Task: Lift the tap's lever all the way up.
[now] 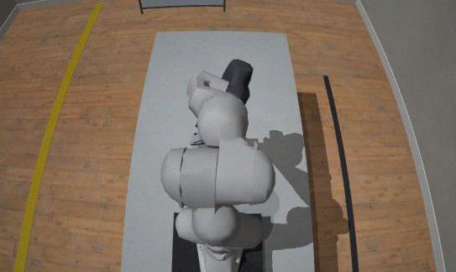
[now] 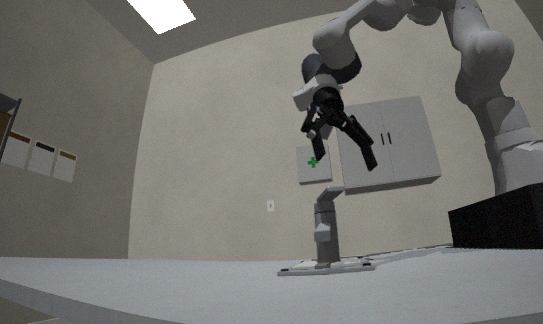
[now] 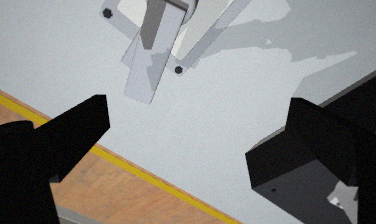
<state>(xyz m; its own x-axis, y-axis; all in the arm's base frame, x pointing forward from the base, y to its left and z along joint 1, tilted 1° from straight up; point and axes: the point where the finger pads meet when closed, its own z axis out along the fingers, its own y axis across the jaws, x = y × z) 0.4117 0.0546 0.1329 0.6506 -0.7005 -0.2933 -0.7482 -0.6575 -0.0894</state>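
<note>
The lever lies 8 cm below my hand, 5 cm ahead of it and 3 cm to the left of it. The rest, counted from my hand: flat grey base plate (22 cm below, 7 cm ahead, 3 cm to the right); grey tap (12 cm below, 6 cm ahead).
</note>
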